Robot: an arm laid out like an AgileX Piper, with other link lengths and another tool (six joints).
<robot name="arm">
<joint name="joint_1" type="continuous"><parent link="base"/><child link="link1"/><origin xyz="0 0 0.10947" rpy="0 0 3.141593"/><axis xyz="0 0 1"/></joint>
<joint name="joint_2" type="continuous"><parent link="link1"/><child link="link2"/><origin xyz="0 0 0" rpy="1.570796 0 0"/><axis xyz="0 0 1"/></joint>
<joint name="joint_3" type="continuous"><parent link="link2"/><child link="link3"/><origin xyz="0.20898 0.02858 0"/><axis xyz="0 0 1"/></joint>
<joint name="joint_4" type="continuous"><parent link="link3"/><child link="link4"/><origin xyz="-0.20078 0.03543 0" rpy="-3.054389 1.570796 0"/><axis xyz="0 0 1"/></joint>
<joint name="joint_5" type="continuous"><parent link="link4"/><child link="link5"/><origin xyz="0 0 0" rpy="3.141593 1.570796 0"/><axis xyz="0 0 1"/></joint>
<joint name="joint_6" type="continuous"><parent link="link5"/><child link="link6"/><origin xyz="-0.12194 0 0" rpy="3.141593 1.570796 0"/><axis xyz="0 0 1"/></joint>
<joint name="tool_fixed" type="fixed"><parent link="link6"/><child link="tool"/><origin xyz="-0.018 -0.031 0.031" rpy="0 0.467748 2.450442"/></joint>
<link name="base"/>
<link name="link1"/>
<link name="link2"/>
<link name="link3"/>
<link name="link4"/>
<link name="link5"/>
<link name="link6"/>
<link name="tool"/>
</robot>
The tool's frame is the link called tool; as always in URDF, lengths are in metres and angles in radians. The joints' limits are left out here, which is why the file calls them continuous.
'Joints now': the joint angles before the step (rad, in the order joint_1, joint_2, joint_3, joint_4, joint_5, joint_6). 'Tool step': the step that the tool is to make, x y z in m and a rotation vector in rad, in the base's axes. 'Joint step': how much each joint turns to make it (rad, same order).
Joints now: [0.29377 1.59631 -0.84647 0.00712 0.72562 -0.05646]
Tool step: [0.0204 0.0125 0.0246 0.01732 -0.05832 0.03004]
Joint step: [0.01935 0.01452 -0.13513 0.00152 0.05984 -0.01142]
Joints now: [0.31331 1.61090 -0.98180 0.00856 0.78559 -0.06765]
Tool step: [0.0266 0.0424 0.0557 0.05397 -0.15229 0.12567]
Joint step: [0.09175 0.02474 -0.25611 0.01005 0.07032 -0.03941]
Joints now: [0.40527 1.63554 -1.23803 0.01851 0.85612 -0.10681]
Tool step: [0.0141 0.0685 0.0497 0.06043 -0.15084 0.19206]
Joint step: [0.14780 0.11902 -0.32185 0.00794 0.04222 -0.05116]
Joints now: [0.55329 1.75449 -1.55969 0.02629 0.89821 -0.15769]
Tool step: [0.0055 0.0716 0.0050 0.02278 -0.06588 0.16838]
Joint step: [0.13365 0.22882 -0.31966 0.00361 0.02499 -0.04151]
